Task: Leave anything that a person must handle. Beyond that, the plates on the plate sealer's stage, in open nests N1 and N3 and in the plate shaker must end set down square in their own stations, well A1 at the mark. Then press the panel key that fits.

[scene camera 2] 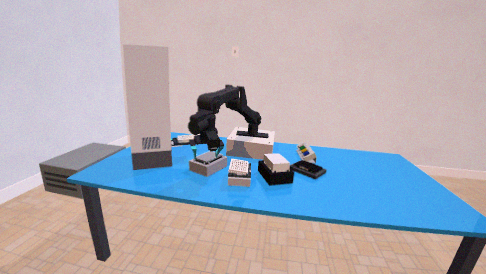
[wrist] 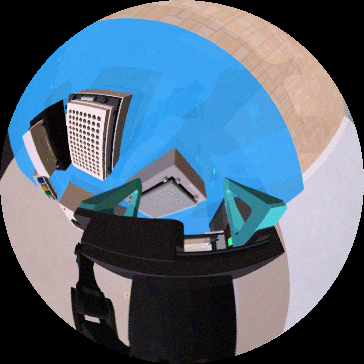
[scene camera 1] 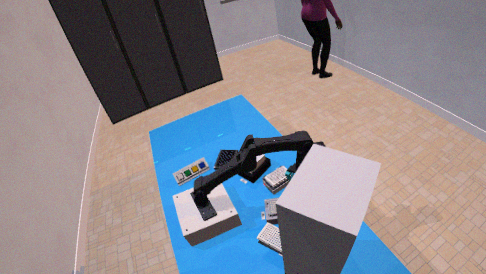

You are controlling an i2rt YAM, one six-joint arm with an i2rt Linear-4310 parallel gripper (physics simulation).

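My gripper [scene camera 2: 207, 152] [wrist: 181, 181] is open and empty, its teal fingers spread just over a grey station [scene camera 2: 206, 169] [wrist: 187, 176]. A pale grey plate [wrist: 167, 199] lies in that station; its fit is partly hidden. A white plate [scene camera 1: 276, 177] [scene camera 2: 239, 167] [wrist: 86, 140] sits off-centre and seems tipped on the neighbouring station [scene camera 2: 239, 182] [wrist: 124, 107]. Another white plate [scene camera 1: 270, 236] [scene camera 2: 184, 139] lies on the far side. A black nest [scene camera 2: 277, 177] holds a white block [scene camera 2: 276, 162]. The key panel [scene camera 1: 191, 171] shows white, green, yellow and blue keys. Station labels and A1 marks are unreadable.
A tall box [scene camera 1: 327, 192] [scene camera 2: 148, 95] stands beside the gripper and hides parts in scene camera 1. A low black nest [scene camera 1: 226, 159] [scene camera 2: 309, 169] is near the panel. The arm's white base [scene camera 1: 207, 212] [scene camera 2: 250, 145] stands behind. A person [scene camera 1: 318, 37] stands away from the table.
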